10 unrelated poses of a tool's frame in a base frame.
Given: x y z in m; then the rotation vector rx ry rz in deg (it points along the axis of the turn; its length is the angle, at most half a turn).
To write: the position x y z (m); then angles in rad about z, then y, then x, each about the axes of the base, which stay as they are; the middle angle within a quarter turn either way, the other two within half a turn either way. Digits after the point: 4 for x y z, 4 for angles.
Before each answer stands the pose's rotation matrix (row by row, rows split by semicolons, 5 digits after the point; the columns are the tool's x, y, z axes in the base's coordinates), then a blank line. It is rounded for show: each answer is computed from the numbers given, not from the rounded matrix.
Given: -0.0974 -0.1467 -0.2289 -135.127 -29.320 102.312
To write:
0.23801 0.18382 -0.95371; 0.34922 -0.93246 -0.09257; -0.90631 -0.31102 -0.28613

-0.0974 -0.1467 -0.2289 -0.6576 -1.2653 2.8287
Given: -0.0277 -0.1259 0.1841 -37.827 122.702 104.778
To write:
-0.86654 -0.48866 -0.10161; -0.17689 0.11031 0.97803; -0.46671 0.86548 -0.18202

-0.0277 -0.1259 0.1841 2.6281 -0.1018 -1.7548
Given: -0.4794 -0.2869 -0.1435 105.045 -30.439 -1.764
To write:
0.89651 -0.34073 -0.28314; -0.37115 -0.22870 -0.89997; 0.24189 0.91192 -0.33149

-0.4794 -0.2869 -0.1435 0.3632 -0.2871 1.9237
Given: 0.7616 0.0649 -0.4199 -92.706 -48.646 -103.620
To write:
-0.11211 0.76276 0.63689; 0.00274 -0.64069 0.76780; 0.99369 0.08783 0.06974

0.7616 0.0649 -0.4199 -1.7167 0.6905 -1.4802
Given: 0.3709 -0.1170 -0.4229 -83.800 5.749 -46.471
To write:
0.73721 0.42371 0.52630; -0.53919 -0.10048 0.83617; 0.40718 -0.90021 0.15438

0.3709 -0.1170 -0.4229 -0.5216 0.5542 -1.3882
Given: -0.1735 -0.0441 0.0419 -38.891 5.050 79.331
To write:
0.21432 -0.92055 -0.32657; 0.87171 0.02943 0.48913; -0.44066 -0.38951 0.80877

-0.1735 -0.0441 0.0419 1.3421 -0.3327 -0.5439
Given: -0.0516 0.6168 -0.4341 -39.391 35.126 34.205
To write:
0.66919 -0.67454 0.31174; 0.29371 0.62546 0.72287; -0.68258 -0.39218 0.61667

-0.0516 0.6168 -0.4341 0.7894 0.3170 -0.8645
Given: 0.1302 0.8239 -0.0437 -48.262 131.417 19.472
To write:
-0.57331 -0.65142 0.49696; -0.47933 0.75857 0.44138; -0.66450 0.01484 -0.74714

0.1302 0.8239 -0.0437 2.2925 0.5201 -2.6080
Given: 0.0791 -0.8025 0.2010 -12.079 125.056 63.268
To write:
-0.76042 -0.42045 0.49496; 0.14968 0.62816 0.76355; -0.63195 0.65470 -0.41474

0.0791 -0.8025 0.2010 2.6365 0.5178 -2.0684
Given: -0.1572 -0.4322 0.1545 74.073 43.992 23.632
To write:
0.69115 0.13906 0.70921; 0.66809 0.25130 -0.70036; -0.27562 0.95787 0.08079

-0.1572 -0.4322 0.1545 -0.1985 0.7884 1.4560
